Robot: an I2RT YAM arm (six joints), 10 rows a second.
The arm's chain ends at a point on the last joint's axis. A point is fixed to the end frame.
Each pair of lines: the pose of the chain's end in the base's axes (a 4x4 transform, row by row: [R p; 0 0 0 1], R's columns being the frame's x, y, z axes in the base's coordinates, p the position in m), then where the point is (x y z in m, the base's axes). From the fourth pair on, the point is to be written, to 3 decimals.
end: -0.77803 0.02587 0.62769 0.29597; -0.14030 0.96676 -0.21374 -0.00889; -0.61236 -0.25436 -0.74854 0.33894; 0 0 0 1
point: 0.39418 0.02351 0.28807
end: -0.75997 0.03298 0.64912 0.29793; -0.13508 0.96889 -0.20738 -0.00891; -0.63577 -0.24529 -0.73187 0.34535; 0 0 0 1
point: 0.39756 0.02392 0.29761
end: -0.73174 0.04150 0.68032 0.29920; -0.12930 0.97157 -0.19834 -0.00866; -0.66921 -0.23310 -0.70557 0.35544; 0 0 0 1
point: 0.40072 0.02484 0.31238
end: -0.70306 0.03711 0.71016 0.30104; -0.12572 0.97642 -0.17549 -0.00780; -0.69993 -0.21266 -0.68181 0.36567; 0 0 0 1
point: 0.404 0.028 0.327
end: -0.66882 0.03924 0.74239 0.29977; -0.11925 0.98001 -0.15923 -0.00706; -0.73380 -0.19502 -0.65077 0.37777; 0 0 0 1
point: 0.404 0.030 0.345
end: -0.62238 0.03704 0.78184 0.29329; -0.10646 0.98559 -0.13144 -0.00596; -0.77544 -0.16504 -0.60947 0.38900; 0 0 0 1
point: 0.399 0.033 0.363
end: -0.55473 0.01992 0.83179 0.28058; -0.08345 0.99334 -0.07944 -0.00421; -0.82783 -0.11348 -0.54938 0.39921; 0 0 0 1
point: 0.386 0.039 0.384
